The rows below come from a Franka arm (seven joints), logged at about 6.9 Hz.
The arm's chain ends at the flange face. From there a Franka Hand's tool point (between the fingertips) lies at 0.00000 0.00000 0.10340 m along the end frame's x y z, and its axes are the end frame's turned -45 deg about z.
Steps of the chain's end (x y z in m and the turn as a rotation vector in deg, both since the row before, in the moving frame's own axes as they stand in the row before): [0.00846, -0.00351, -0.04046, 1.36, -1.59, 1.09]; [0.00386, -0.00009, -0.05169, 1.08, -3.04, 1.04]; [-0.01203, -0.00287, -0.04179, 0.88, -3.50, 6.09]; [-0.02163, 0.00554, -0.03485, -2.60, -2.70, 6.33]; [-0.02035, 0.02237, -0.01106, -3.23, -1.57, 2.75]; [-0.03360, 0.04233, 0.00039, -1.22, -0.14, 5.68]
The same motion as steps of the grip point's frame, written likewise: [0.00821, -0.00027, -0.04053, 2.09, -0.16, 1.09]; [0.00034, -0.00261, -0.05185, 2.91, -1.39, 1.04]; [-0.00952, -0.01629, -0.04199, 3.10, -1.85, 6.09]; [-0.02595, -0.01188, -0.03507, 0.07, -3.75, 6.33]; [-0.03638, 0.00340, -0.01126, -1.17, -3.39, 2.75]; [-0.05549, 0.00746, 0.00037, -0.76, -0.96, 5.68]
